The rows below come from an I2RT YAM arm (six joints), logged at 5 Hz.
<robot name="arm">
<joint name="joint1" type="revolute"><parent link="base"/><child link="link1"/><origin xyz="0 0 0.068"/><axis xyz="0 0 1"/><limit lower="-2.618" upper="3.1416"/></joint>
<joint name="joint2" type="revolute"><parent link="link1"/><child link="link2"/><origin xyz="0.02 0.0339 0.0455" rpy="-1.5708 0 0"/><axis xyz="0 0 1"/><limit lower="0" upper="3.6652"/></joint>
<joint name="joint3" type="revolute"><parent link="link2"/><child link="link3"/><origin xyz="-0.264 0 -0.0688" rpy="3.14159 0 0"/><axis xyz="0 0 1"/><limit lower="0" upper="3.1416"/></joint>
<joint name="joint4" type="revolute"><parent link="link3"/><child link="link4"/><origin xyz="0.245 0.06 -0.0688"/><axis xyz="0 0 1"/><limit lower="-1.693" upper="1.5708"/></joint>
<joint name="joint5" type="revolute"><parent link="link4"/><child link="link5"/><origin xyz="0.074 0.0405 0.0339" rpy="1.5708 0 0"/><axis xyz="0 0 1"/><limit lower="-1.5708" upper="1.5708"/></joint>
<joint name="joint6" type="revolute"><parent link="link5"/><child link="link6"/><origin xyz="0.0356 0 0.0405" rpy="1.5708 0 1.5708"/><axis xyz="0 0 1"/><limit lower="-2.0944" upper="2.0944"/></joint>
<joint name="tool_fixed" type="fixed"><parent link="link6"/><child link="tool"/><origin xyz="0 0 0" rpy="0 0 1.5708"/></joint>
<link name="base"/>
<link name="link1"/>
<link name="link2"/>
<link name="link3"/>
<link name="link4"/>
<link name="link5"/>
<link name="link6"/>
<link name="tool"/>
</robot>
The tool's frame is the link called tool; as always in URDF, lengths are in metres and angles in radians.
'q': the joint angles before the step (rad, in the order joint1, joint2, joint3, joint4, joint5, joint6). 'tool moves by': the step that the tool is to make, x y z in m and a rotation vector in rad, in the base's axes. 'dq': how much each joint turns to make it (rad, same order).
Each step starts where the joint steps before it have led.
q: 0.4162, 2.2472, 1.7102, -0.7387, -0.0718, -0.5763
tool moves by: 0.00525, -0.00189, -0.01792, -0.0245, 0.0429, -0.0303
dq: -0.0075, 0.0561, 0.0274, -0.0190, 0.0112, 0.0206
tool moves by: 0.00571, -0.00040, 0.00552, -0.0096, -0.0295, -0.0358
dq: -0.0035, 0.0035, 0.0264, 0.0016, 0.0281, 0.0260
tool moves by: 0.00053, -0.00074, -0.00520, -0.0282, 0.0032, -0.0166
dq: 0.0002, 0.0127, 0.0021, -0.0034, 0.0282, 0.0098
